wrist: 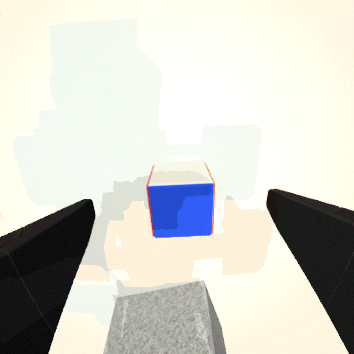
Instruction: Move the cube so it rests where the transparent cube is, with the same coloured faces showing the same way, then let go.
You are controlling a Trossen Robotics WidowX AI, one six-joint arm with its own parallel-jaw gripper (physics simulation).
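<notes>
The cube is near the middle of the wrist view. A blue face shows toward the bottom of the view, a whitish face shows above it, and thin red and orange edges show on its left and right. My gripper is wide open with nothing between its fingers. One black finger is on each side of the view, and the cube appears between and beyond the tips, apart from both. The transparent cube does not show in this view.
A speckled grey block stands at the bottom centre, between the fingers in the view and near the cube. Soft grey-green and peach shadows lie across the pale surface around the cube.
</notes>
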